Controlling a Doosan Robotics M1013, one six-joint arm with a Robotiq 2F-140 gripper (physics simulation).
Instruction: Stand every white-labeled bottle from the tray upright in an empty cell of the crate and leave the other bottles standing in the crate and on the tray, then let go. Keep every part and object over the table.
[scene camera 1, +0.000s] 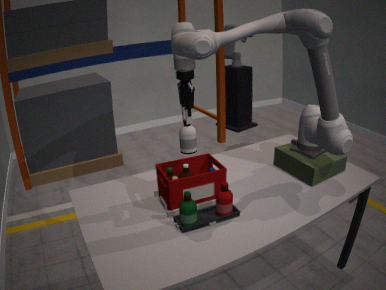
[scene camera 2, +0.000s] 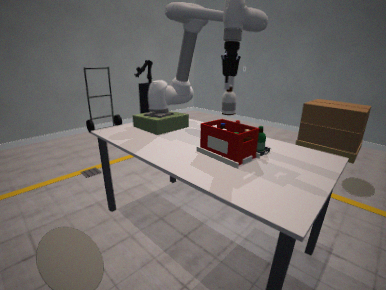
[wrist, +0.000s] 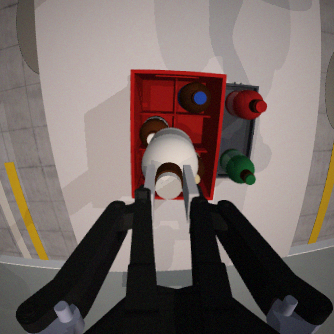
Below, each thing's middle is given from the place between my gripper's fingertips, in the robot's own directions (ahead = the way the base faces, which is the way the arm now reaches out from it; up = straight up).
Now: the white bottle (wrist: 169, 147) 60 mm below my hand. Round my hand: red bottle (wrist: 248, 104): 20 mm behind, 220 mm to the left, 300 mm below; blue-capped bottle (wrist: 194, 97): 60 mm behind, 90 mm to the left, 290 mm below.
